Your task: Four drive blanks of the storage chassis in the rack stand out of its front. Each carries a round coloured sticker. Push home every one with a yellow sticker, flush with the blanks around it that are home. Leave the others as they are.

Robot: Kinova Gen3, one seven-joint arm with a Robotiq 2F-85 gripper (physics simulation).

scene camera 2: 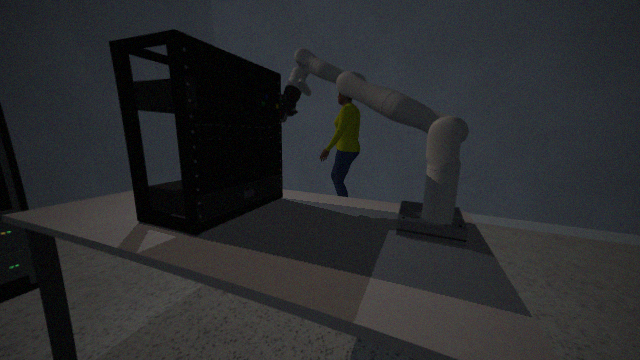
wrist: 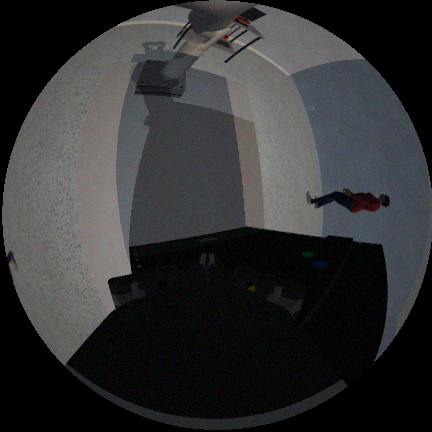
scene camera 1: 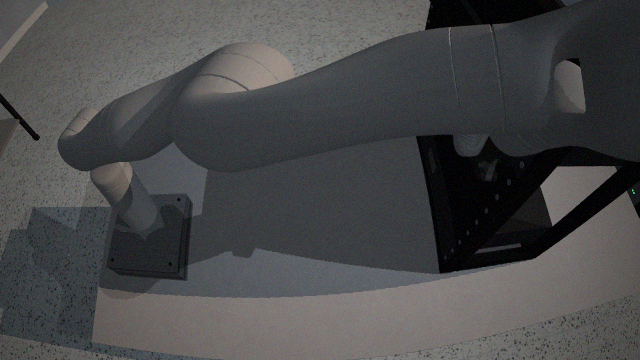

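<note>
The rack [scene camera 1: 434, 220] [scene camera 2: 131, 150] is black and stands on the table. On its dark front, a green sticker [scene camera 2: 263, 104] [wrist: 308, 254] and a blue sticker [scene camera 2: 266, 97] [wrist: 320, 264] sit close together. A yellow sticker [scene camera 2: 277, 106] [wrist: 251, 288] shows nearer the gripper, partly hidden in the wrist view. A fourth sticker cannot be made out. My gripper [scene camera 1: 487, 170] [scene camera 2: 284, 119] [wrist: 207, 261] is shut and empty, pointing down close to the rack's front. Whether it touches a blank, and how far each blank stands out, is too dark to tell.
The arm's base [scene camera 1: 150, 250] [scene camera 2: 432, 227] [wrist: 160, 85] stands on the table [scene camera 1: 250, 325] [scene camera 2: 300, 295], facing the rack. The forearm covers much of the rack in scene camera 1. A person in yellow [scene camera 2: 348, 127] stands behind the table; a person in red [wrist: 365, 202] shows in the wrist view.
</note>
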